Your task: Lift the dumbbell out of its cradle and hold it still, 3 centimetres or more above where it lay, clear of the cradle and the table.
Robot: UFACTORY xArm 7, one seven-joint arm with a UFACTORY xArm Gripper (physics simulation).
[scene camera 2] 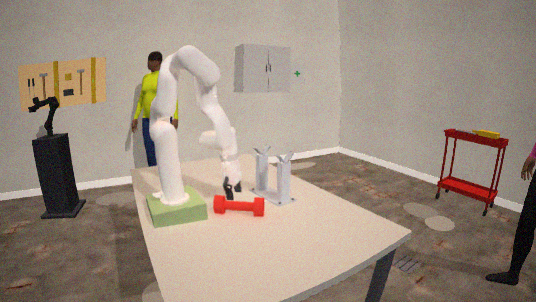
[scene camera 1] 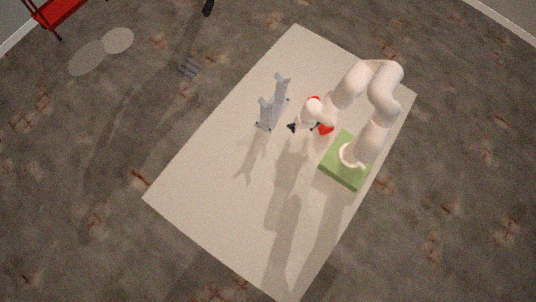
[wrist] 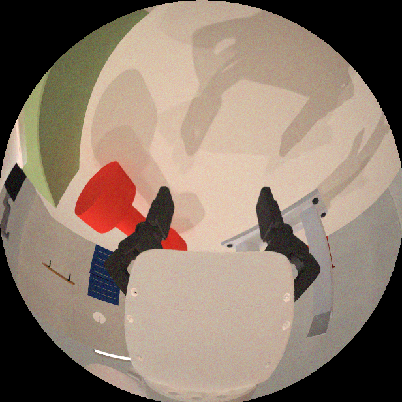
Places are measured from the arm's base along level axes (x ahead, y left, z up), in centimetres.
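Pixels of known places: gripper, fingertip midpoint: (scene camera 2: 234, 196) (scene camera 1: 301, 129); arm's base, origin of the base link: (scene camera 2: 174, 199) (scene camera 1: 350, 155).
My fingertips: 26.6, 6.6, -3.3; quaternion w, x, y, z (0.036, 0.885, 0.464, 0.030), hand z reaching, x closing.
Note:
For each thing: its top centre in the pictures, then the offset to it from my fingertips, as dx, dy, dz. Level surfaces: height alone.
- red dumbbell, middle of its top: (scene camera 2: 238, 197) (scene camera 1: 320, 112) -0.9, -12.4, +4.5
- table, its level: dz -3.0
- grey cradle, middle of its top: (scene camera 2: 272, 149) (scene camera 1: 275, 89) +18.2, +2.4, +18.7
The red dumbbell (scene camera 1: 325, 129) (scene camera 2: 239, 206) (wrist: 107, 197) lies on its side on the table (scene camera 1: 215, 190) (scene camera 2: 300, 250), outside the cradle. The arm hides its middle in scene camera 1; the left finger and gripper body cover part of it in the wrist view. The grey cradle (scene camera 1: 281, 91) (scene camera 2: 284, 182) (wrist: 317, 250) stands upright with both its forked posts empty. My gripper (scene camera 1: 304, 128) (scene camera 2: 233, 191) (wrist: 214, 196) is open and empty, pointing down low over the table. It is beside the dumbbell, on the side towards the cradle; the dumbbell is not between the fingers.
The green base block (scene camera 1: 340, 172) (scene camera 2: 187, 212) (wrist: 60, 100) under the arm is close to the dumbbell, on the side away from the cradle. A red cart (scene camera 1: 59, 14) (scene camera 2: 467, 190) stands off the table. A person in yellow (scene camera 2: 149, 90) stands behind the arm.

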